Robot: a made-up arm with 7 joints.
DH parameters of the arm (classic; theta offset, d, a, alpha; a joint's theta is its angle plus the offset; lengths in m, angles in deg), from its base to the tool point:
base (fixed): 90 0.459 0.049 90
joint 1: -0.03 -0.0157 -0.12 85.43
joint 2: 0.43 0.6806 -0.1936 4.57
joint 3: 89.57 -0.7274 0 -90
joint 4: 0 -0.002 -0.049 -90
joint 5: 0 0.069 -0.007 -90
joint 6: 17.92 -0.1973 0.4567 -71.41
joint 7: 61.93 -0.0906 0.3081 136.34
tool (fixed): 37.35 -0.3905 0 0
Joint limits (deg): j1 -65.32..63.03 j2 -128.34..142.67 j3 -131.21..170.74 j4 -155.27..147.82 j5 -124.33..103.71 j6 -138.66..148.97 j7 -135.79..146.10
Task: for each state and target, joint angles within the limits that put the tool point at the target. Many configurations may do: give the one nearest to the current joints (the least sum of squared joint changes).
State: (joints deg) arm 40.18 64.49 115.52 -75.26 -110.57 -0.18 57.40
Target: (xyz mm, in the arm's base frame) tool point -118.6 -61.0 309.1
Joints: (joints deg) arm 58.30 83.18 111.03 -63.25 -102.75 6.27 103.83
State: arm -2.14 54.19 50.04 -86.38 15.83 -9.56 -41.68
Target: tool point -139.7 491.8 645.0
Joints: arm 21.81 60.50 69.34 -113.99 9.15 16.50 -27.33
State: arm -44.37 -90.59 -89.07 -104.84 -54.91 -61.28 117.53
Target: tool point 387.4 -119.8 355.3
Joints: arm -44.78 -80.88 -79.86 -138.05 -57.91 -34.07 143.10
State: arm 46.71 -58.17 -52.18 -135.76 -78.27 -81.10 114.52
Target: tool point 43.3 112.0 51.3
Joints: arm 39.80 -43.27 -63.92 -148.55 -53.73 -110.53 146.10
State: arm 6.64 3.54 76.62 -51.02 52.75 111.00 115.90
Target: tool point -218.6 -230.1 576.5
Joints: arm 21.91 4.17 56.59 -44.47 76.78 115.54 129.51
